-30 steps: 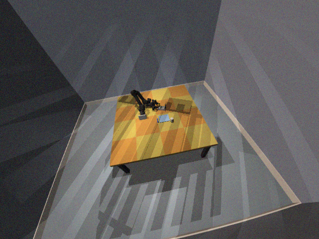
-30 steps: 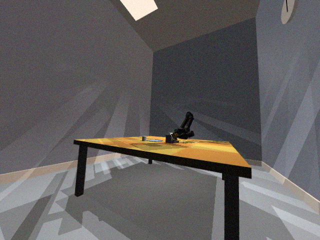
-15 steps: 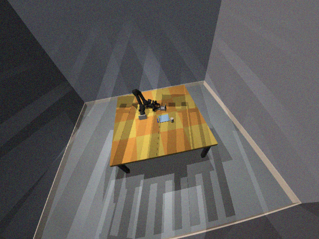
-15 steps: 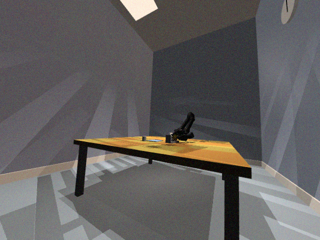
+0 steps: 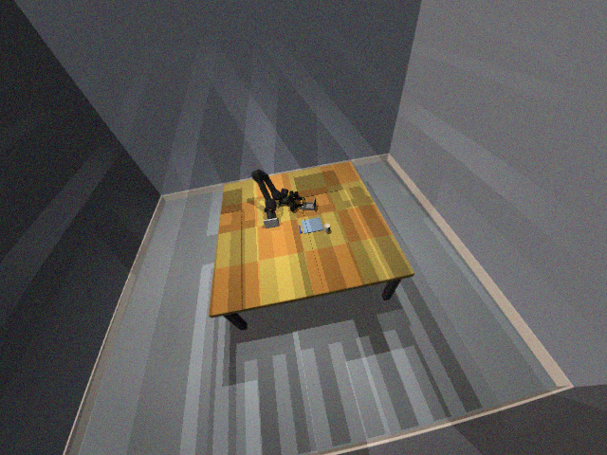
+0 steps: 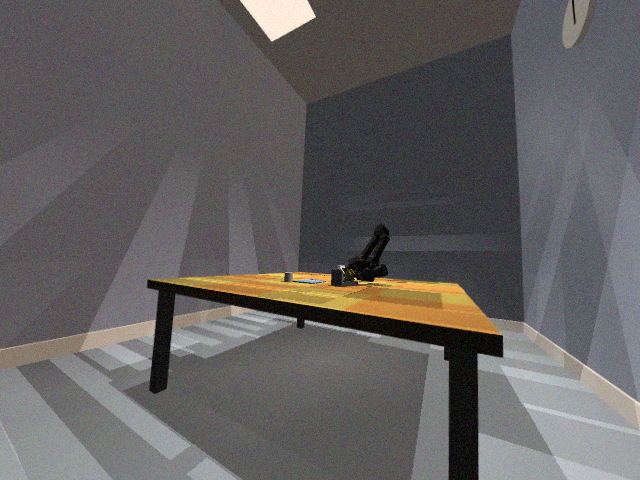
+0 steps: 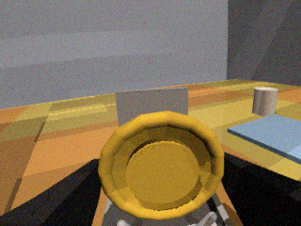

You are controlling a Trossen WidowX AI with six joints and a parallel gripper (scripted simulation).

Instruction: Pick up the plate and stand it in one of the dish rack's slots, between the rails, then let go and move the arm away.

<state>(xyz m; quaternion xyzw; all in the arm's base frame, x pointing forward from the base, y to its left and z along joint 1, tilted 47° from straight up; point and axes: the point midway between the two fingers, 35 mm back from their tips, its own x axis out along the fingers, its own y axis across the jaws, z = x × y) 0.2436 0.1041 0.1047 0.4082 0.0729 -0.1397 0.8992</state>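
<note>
The yellow plate lies 10 mm behind my gripper tip. Round my gripper tip: blue spoon 250 mm to the right, 70 mm behind, 50 mm below; dish rack 30 mm below, 20 mm ahead, 10 mm to the right; light blue mat 220 mm to the right, 50 mm below, 30 mm ahead.
</note>
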